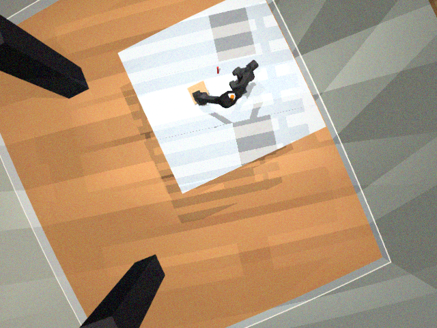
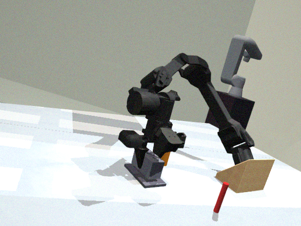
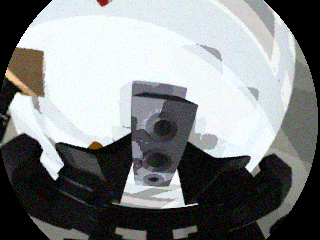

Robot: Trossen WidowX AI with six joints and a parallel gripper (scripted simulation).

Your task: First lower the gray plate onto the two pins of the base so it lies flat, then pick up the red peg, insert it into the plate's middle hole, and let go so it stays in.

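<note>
Now: the base 2 cm below my gripper tip. From my gripper tip the other things lie so: red peg 18 cm to the left, 12 cm behind, 1 cm above; then gray plate 3 cm above; then orange peg 10 cm behind, 7 cm to the right, 1 cm above.
</note>
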